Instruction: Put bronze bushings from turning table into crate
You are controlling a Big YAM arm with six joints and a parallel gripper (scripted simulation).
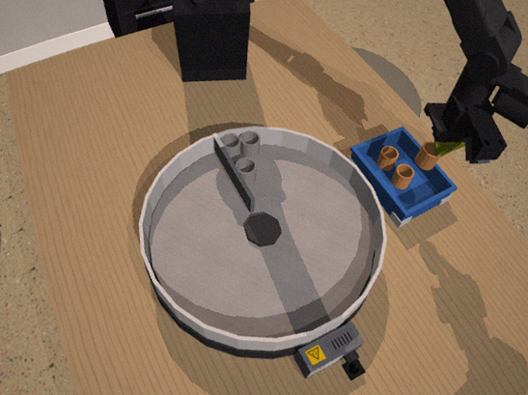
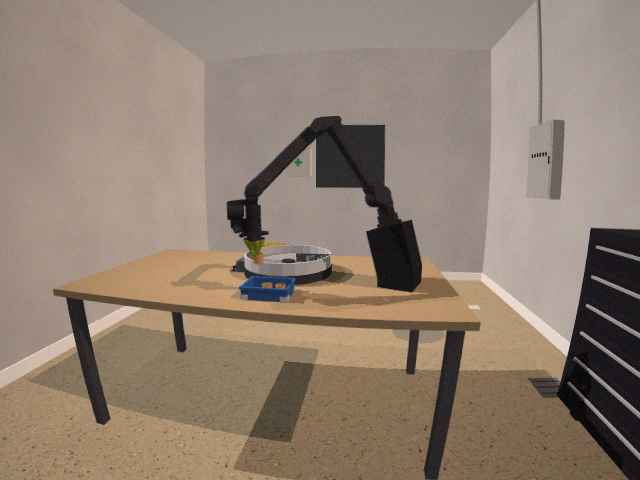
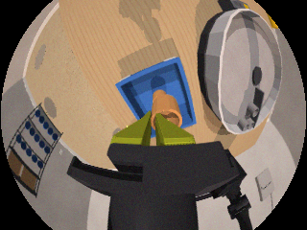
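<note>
The crate is 13 cm below my hand, 5 cm behind it and 1 cm to the left of it. Round my hand: grey turning table (32 cm to the right, 11 cm behind, 10 cm below).
</note>
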